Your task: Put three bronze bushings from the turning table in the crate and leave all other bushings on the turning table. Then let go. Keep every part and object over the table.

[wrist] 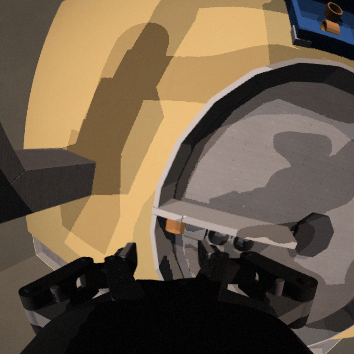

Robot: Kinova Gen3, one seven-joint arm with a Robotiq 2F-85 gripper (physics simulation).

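Places are measured from the arm's base along level axes (x ahead, y left, z up), in millimetres.
Where they show: gripper, fingertip midpoint: [166,251].
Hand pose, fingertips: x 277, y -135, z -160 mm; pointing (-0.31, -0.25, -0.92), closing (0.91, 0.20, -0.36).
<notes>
Each offset is from my fingertips to the top centre of the thing. "spot": to the spot under its first point. Level surfaces: height alone.
The turning table {170 mm ahead, 16 mm left, 90 mm down} [260,175] is a round grey dish with a raised rim, at the right of the wrist view. A bronze bushing {17 mm back, 3 mm right, 66 mm down} [175,226] lies in it near the left rim, against the lower side of a flat bar. A grey bushing {11 mm ahead, 6 mm right, 66 mm down} [195,231] is beside it, and two dark grey bushings {40 mm ahead, 6 mm right, 72 mm down} [218,236] {72 mm ahead, 5 mm right, 72 mm down} [243,243] follow along the bar. The blue crate {192 mm ahead, 383 mm left, 101 mm down} [302,25] shows partly at the top right. It holds an upright bronze bushing {194 mm ahead, 407 mm left, 120 mm down} [333,11] and another bronze bushing {177 mm ahead, 349 mm left, 114 mm down} [330,26] on its side. My gripper [166,251] is open and empty; its fingertips appear just below the bronze bushing in view.
The flat bar {spot: 43 mm ahead, 19 mm left, 66 mm down} [225,220] runs from the dish's left rim toward a dark many-sided hub {170 mm ahead, 16 mm left, 90 mm down} [314,234]. A dark block-like arm or post [55,175] juts in from the left over the yellow table {151 mm down} [50,100]. Broad shadows cross the table and dish.
</notes>
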